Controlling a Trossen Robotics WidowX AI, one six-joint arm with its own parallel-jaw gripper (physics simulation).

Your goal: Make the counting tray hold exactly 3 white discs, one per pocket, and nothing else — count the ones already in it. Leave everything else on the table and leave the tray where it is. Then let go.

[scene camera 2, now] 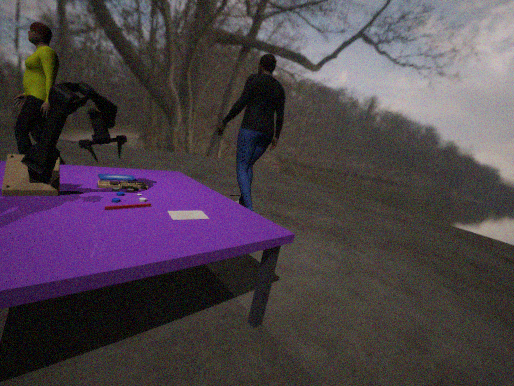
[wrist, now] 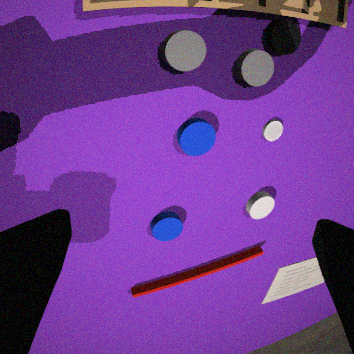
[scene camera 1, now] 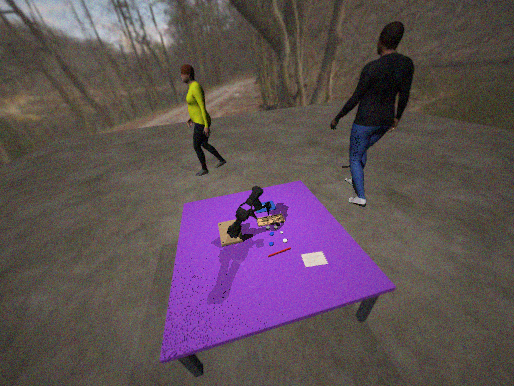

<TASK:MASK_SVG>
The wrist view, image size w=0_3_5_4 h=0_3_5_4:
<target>my gripper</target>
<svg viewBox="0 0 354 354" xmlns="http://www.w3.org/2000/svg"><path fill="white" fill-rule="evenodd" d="M319 219L316 222L312 236L312 246L352 354L354 354L354 229L330 219ZM66 209L55 209L0 231L0 354L28 354L40 319L61 271L71 238L70 216Z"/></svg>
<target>red stick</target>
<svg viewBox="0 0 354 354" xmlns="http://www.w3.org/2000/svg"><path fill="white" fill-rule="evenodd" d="M263 250L257 245L184 272L130 287L133 297L177 285L261 255Z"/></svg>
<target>dark disc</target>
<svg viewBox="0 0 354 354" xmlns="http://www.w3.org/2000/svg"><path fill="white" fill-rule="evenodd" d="M275 18L268 23L265 29L266 44L275 52L290 54L297 49L300 43L300 30L297 24L290 19Z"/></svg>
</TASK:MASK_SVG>
